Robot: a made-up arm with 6 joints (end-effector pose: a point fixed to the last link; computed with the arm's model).
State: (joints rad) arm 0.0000 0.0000 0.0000 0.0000 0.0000 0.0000
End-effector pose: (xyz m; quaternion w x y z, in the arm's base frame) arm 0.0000 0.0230 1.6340 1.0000 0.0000 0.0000 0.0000
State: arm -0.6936 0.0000 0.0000 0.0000 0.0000 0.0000
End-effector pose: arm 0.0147 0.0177 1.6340 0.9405 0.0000 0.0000 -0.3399
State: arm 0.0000 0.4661 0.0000 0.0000 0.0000 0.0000
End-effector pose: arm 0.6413 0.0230 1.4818 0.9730 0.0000 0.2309 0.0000
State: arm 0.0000 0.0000 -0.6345 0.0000 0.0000 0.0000
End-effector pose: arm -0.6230 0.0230 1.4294 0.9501 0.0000 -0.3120 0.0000
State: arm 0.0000 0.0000 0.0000 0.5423 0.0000 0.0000
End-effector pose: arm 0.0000 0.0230 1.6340 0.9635 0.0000 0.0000 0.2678
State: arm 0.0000 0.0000 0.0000 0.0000 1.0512 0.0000
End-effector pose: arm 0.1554 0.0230 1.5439 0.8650 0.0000 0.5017 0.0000
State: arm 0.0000 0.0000 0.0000 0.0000 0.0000 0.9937
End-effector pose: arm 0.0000 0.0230 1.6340 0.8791 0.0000 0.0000 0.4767
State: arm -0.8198 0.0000 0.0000 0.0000 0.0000 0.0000
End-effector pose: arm 0.0168 0.0157 1.6340 0.9172 0.0000 0.0000 -0.3985
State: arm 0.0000 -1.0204 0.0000 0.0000 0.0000 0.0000
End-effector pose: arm -1.2163 0.0230 0.9534 0.8726 0.0000 -0.4884 0.0000
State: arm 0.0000 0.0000 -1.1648 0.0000 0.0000 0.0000
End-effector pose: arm -0.9656 0.0230 0.9981 0.8351 0.0000 -0.5500 0.0000
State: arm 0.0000 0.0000 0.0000 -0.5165 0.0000 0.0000
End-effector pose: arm 0.0000 0.0230 1.6340 0.9668 0.0000 0.0000 -0.2554
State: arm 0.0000 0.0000 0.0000 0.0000 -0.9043 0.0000
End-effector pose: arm -0.1407 0.0230 1.5657 0.8995 0.0000 -0.4369 0.0000
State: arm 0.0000 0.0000 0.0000 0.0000 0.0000 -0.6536
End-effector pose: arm 0.0000 0.0230 1.6340 0.9471 0.0000 0.0000 -0.3210
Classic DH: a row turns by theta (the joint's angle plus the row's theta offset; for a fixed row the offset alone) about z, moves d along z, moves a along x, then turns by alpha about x. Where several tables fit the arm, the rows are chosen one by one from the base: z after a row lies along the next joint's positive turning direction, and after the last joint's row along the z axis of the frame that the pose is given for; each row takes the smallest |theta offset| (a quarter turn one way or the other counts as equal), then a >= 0, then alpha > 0; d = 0 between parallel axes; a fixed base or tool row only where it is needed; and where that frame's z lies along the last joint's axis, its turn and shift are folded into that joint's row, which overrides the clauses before.
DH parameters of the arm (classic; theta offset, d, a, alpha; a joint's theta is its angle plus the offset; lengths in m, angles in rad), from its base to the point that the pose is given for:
joint 1: 0 0.207 0 -1.5708
joint 2: -1.5708 0 0.376 0
joint 3: 1.5708 0.023 0 1.5708
joint 4: 0 0.872 0 -1.5708
joint 5: 0 0 0 1.5708
joint 6: 0 0.179 0 0

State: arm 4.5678 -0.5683 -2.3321 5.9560 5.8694 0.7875
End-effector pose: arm 0.1009 0.3730 -0.4983 0.0995 0.8849 0.4550 0.0088
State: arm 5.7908 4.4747 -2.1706 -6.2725 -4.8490 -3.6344
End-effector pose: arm 0.1720 -0.0640 -0.6132 0.1433 -0.9558 0.0020 0.2567
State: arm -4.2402 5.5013 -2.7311 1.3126 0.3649 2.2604
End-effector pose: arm -0.1196 0.0478 -0.5005 0.1850 -0.6519 -0.7258 0.1184
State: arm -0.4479 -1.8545 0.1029 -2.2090 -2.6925 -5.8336
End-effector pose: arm -0.9261 0.5397 0.0195 0.2719 0.5199 0.1465 0.7964
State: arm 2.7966 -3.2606 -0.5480 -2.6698 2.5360 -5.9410
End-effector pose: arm -0.5232 0.2128 -0.6797 0.9716 -0.1207 0.0749 -0.1893
